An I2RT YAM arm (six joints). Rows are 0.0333 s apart.
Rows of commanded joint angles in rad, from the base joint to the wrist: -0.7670, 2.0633, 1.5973, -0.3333, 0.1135, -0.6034; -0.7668, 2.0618, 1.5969, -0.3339, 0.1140, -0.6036; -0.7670, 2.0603, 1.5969, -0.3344, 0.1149, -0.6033; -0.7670, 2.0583, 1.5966, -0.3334, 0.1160, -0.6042; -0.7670, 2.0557, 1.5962, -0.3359, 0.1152, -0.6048; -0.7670, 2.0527, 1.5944, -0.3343, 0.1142, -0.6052; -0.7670, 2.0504, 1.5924, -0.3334, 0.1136, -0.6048; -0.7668, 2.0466, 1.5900, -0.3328, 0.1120, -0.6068; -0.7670, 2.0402, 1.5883, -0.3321, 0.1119, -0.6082; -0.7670, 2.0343, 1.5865, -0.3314, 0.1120, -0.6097; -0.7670, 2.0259, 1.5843, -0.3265, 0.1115, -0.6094; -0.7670, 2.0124, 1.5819, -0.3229, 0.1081, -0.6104; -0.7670, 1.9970, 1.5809, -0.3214, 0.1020, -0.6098; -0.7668, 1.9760, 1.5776, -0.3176, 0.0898, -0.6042; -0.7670, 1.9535, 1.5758, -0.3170, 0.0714, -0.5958; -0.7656, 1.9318, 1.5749, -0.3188, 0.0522, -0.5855; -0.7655, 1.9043, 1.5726, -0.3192, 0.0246, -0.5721
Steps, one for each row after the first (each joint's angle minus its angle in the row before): 0.0002, -0.0015, -0.0004, -0.0006, 0.0005, -0.0002; -0.0002, -0.0015, 0.0000, -0.0005, 0.0009, 0.0003; 0.0000, -0.0020, -0.0003, 0.0010, 0.0011, -0.0009; 0.0000, -0.0026, -0.0004, -0.0025, -0.0008, -0.0006; 0.0000, -0.0030, -0.0018, 0.0016, -0.0010, -0.0004; 0.0000, -0.0023, -0.0020, 0.0009, -0.0006, 0.0004; 0.0002, -0.0038, -0.0024, 0.0006, -0.0016, -0.0020; -0.0002, -0.0064, -0.0017, 0.0007, -0.0001, -0.0014; 0.0000, -0.0059, -0.0018, 0.0007, 0.0001, -0.0015; 0.0000, -0.0084, -0.0022, 0.0049, -0.0005, 0.0003; 0.0000, -0.0135, -0.0024, 0.0036, -0.0034, -0.0010; 0.0000, -0.0154, -0.0010, 0.0015, -0.0061, 0.0006; 0.0002, -0.0210, -0.0033, 0.0038, -0.0122, 0.0056; -0.0002, -0.0225, -0.0018, 0.0006, -0.0184, 0.0084; 0.0014, -0.0217, -0.0009, -0.0018, -0.0192, 0.0103; 0.0001, -0.0275, -0.0023, -0.0004, -0.0276, 0.0134
